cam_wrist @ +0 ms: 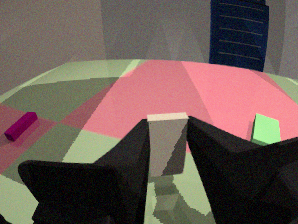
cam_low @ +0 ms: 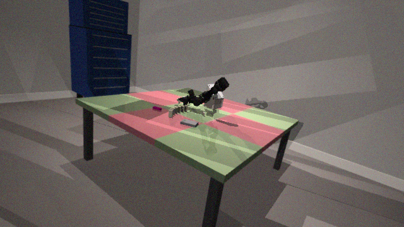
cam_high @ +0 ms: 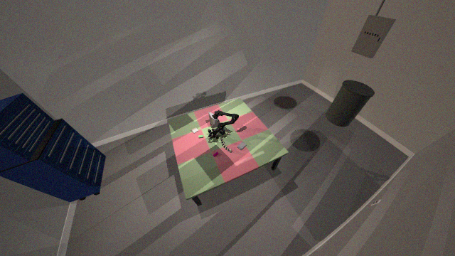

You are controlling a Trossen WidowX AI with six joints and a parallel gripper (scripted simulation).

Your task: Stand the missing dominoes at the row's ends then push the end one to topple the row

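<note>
Right now my gripper tip is 12 cm past the green piece, 6 cm to the left of it and 5 cm above it. Also, from my gripper tip: flat grey slab 31 cm to the left, 31 cm ahead, 5 cm below; pale flat piece 28 cm behind, 9 cm to the right, 5 cm below; magenta block 24 cm ahead, 5 cm below, 3 cm to the right.
</note>
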